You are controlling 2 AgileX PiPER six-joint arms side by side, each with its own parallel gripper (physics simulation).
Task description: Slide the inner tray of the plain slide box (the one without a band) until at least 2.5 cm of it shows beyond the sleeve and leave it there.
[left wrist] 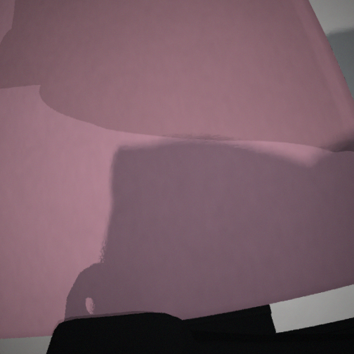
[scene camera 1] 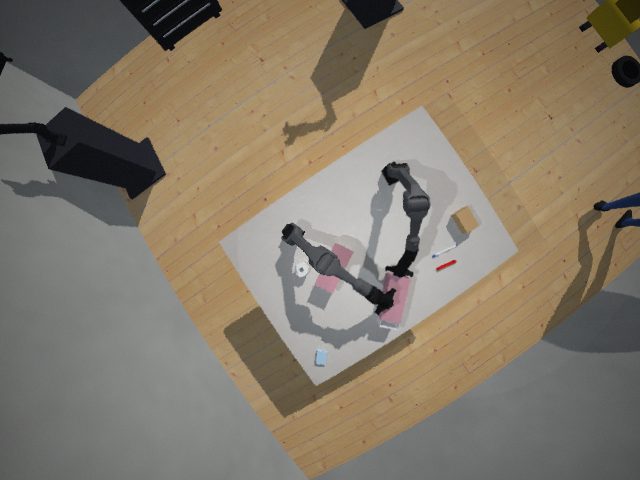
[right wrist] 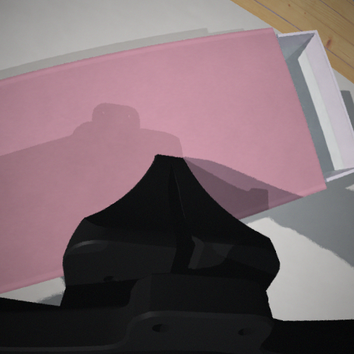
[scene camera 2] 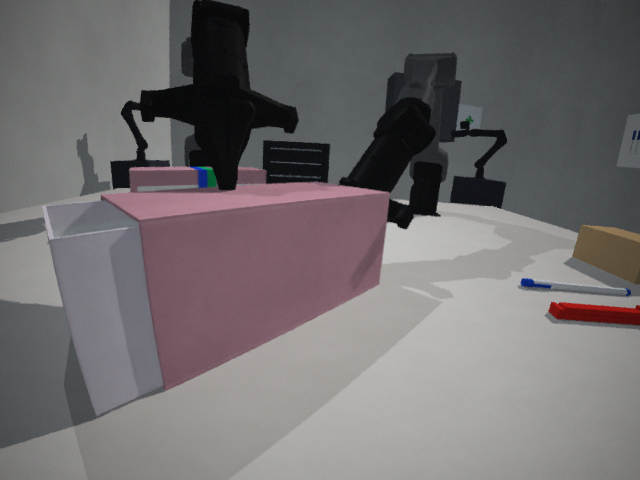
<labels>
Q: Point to a white inner tray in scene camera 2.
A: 96,249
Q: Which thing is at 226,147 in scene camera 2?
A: The right gripper.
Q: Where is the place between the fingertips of the right gripper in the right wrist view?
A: At 166,173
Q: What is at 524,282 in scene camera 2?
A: A blue-white pen.
</labels>
